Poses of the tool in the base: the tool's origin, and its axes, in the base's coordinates. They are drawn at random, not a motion.
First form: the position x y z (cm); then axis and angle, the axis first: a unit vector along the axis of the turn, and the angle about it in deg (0 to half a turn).
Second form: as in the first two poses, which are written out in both.
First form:
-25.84 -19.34 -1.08 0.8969 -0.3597 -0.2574 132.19
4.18 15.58 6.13 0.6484 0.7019 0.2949 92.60
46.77 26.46 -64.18 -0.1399 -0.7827 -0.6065 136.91
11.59 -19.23 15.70 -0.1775 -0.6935 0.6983 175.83
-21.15 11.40 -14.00 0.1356 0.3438 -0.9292 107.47
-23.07 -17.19 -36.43 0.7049 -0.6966 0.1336 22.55
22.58 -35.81 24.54 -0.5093 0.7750 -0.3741 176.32
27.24 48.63 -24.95 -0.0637 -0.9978 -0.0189 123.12
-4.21 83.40 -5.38 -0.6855 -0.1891 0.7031 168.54
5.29 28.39 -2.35 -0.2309 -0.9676 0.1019 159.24
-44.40 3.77 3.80 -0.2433 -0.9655 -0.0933 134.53
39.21 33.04 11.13 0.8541 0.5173 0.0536 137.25
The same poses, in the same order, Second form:
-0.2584 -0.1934 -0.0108 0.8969 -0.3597 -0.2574 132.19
0.0418 0.1558 0.0613 0.6484 0.7019 0.2949 92.60
0.4677 0.2646 -0.6418 -0.1399 -0.7827 -0.6065 136.91
0.1159 -0.1923 0.1570 -0.1775 -0.6935 0.6983 175.83
-0.2115 0.1140 -0.1400 0.1356 0.3438 -0.9292 107.47
-0.2307 -0.1719 -0.3643 0.7049 -0.6966 0.1336 22.55
0.2258 -0.3581 0.2454 -0.5093 0.7750 -0.3741 176.32
0.2724 0.4863 -0.2495 -0.0637 -0.9978 -0.0189 123.12
-0.0421 0.8340 -0.0538 -0.6855 -0.1891 0.7031 168.54
0.0529 0.2839 -0.0235 -0.2309 -0.9676 0.1019 159.24
-0.4440 0.0377 0.0380 -0.2433 -0.9655 -0.0933 134.53
0.3921 0.3304 0.1113 0.8541 0.5173 0.0536 137.25

